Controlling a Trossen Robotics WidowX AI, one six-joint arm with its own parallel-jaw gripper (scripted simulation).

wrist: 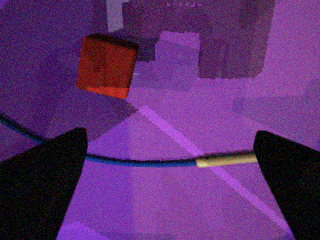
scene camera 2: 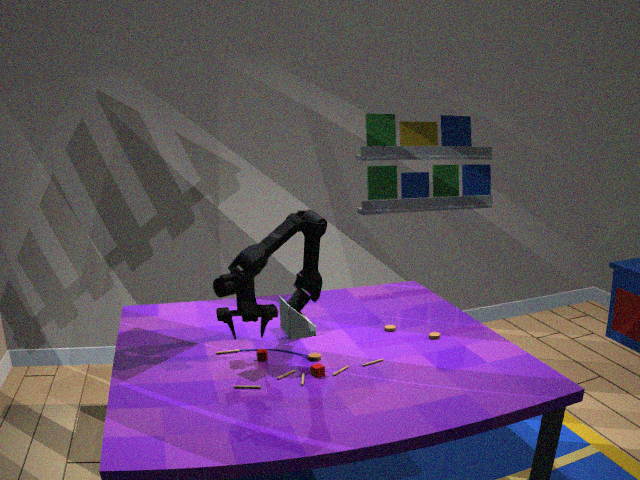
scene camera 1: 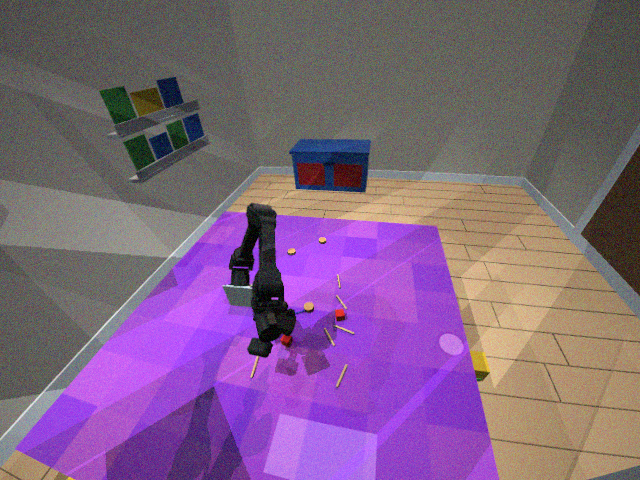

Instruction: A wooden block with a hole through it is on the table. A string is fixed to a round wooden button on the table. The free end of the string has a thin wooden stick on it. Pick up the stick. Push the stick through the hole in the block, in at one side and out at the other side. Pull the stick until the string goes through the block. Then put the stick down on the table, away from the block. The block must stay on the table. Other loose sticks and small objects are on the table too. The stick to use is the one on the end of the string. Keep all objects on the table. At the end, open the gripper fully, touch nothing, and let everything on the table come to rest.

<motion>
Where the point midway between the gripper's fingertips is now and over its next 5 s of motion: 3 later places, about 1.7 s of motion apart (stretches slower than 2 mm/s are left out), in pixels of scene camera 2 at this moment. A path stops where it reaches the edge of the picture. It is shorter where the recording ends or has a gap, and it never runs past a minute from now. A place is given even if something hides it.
My gripper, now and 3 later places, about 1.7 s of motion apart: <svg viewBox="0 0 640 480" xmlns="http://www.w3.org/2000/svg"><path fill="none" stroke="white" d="M248 338L234 338L236 348L233 336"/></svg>
</motion>
